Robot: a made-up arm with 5 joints.
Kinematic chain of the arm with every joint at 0, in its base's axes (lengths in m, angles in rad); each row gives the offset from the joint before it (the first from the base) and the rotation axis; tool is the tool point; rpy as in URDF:
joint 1: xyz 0.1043 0 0.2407 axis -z
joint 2: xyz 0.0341 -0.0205 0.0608 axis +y
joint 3: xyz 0.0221 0 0.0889 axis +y
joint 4: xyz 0.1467 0 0.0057 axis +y
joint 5: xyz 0.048 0.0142 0 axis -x
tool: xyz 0 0 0 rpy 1.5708 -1.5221 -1.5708
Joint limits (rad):
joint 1: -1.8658..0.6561
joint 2: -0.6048..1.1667
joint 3: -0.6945..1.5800
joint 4: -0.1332..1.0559
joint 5: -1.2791..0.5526
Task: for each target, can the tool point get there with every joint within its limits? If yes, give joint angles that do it. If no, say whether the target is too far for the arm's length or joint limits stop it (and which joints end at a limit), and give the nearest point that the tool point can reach.
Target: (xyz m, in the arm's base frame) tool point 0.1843 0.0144 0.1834
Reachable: yes | joints -0.2556 0.3345 1.2880 -0.0256 0.0713
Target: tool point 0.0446 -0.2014 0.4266
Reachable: no: joint limits stop it (at a limit: joint 1, joint 2, joint 4) | nearest point 0.2235 -0.0998 0.4692 | short by 0.210 m
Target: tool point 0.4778 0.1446 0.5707
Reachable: no: too far | nearest point 0.3437 0.0927 0.4651 | short by 0.178 m
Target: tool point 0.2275 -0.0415 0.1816
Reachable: yes | joints 0.2765 0.6100 0.6530 0.8107 0.1784
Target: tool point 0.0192 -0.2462 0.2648
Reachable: no: joint limits stop it (at a limit: joint 2, joint 3) | nearest point 0.0857 -0.0539 0.2564 | short by 0.204 m
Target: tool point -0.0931 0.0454 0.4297
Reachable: no: joint limits stop it (at a limit: joint 1, joint 2, joint 4) | nearest point 0.0633 0.1566 0.4558 | short by 0.194 m
